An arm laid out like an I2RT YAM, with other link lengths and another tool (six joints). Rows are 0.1 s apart.
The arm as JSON. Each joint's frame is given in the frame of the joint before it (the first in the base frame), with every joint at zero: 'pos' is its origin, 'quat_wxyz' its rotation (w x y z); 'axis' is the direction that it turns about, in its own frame. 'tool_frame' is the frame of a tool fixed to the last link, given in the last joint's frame.
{
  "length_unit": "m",
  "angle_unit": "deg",
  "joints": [
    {
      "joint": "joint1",
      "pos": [
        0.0,
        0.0,
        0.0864
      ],
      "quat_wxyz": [
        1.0,
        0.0,
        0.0,
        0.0
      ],
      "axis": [
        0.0,
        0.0,
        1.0
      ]
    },
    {
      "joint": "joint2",
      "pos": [
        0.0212,
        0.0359,
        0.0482
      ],
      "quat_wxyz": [
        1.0,
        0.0,
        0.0,
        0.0
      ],
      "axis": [
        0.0,
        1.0,
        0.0
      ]
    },
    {
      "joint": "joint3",
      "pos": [
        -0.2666,
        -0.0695,
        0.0
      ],
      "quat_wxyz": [
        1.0,
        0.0,
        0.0,
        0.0
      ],
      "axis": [
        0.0,
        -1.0,
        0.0
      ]
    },
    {
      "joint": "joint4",
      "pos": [
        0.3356,
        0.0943,
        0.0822
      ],
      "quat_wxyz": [
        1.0,
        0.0,
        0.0,
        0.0
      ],
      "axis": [
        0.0,
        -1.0,
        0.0
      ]
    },
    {
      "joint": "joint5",
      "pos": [
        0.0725,
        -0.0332,
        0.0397
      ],
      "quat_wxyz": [
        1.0,
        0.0,
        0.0,
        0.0
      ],
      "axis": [
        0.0,
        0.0,
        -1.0
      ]
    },
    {
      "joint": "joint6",
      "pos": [
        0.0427,
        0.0,
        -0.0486
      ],
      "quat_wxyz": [
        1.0,
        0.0,
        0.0,
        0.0
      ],
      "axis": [
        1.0,
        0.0,
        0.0
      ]
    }
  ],
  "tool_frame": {
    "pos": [
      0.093,
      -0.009,
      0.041
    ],
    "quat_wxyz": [
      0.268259,
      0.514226,
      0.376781,
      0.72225
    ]
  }
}
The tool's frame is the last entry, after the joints.
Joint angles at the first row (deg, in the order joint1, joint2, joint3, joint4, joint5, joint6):
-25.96, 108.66, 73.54, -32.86, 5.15, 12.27
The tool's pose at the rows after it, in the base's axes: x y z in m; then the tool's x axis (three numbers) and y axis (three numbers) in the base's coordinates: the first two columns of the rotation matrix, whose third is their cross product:
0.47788 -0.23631 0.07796 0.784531 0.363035 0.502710 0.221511 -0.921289 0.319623
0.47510 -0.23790 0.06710 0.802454 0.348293 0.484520 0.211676 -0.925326 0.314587
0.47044 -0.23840 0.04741 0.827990 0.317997 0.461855 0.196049 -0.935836 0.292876
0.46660 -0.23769 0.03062 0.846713 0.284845 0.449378 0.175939 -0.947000 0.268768
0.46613 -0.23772 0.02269 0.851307 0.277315 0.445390 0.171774 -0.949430 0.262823
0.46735 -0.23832 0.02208 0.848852 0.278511 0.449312 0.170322 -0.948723 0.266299
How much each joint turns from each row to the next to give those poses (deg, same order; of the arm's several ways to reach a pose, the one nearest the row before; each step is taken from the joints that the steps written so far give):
0.00, 0.46, 0.00, 0.33, 0.48, 0.13
0.01, 1.27, 0.00, 0.00, 0.92, 0.79
-0.03, 2.23, 0.00, -0.11, 0.56, 1.49
0.00, 1.90, 0.00, 0.00, -0.02, 1.70
0.00, 0.98, 0.00, 0.48, 0.00, 0.37
0.00, 0.16, 0.00, 0.50, 0.00, 0.00

